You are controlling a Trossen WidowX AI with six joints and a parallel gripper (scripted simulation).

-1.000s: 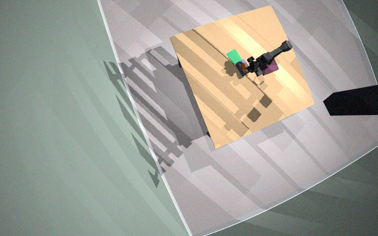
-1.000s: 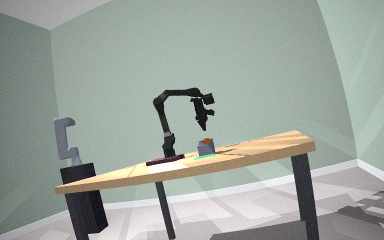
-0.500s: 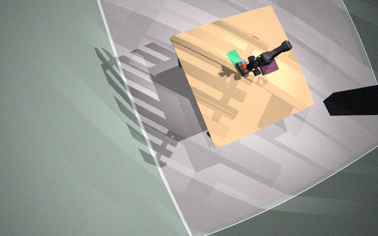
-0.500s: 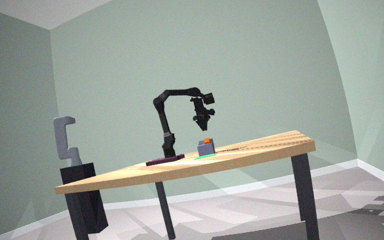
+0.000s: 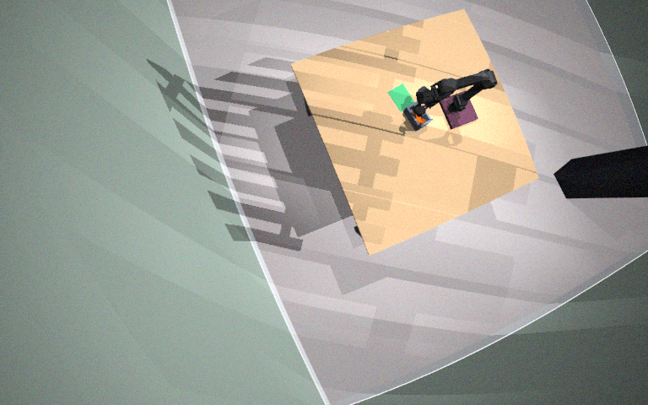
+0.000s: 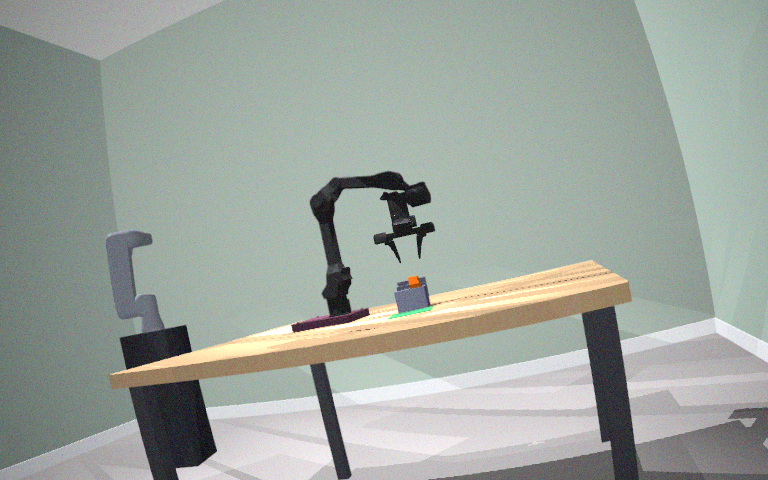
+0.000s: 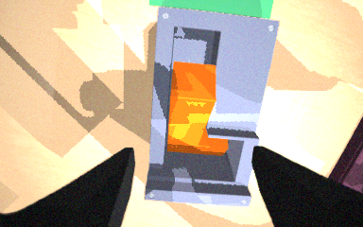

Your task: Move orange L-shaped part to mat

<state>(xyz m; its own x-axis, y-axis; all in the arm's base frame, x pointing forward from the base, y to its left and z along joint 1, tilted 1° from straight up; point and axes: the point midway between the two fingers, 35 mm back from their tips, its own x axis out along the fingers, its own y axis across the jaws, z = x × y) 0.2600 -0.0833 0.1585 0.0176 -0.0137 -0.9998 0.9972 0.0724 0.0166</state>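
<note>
My gripper tip is 10 mm past the orange L-shaped part, 30 mm to the right of it and 110 mm above it. Round my gripper tip: grey tray: 20 mm behind, 10 mm to the left, 160 mm below; green mat: 20 mm behind, 150 mm to the right, 160 mm below.
</note>
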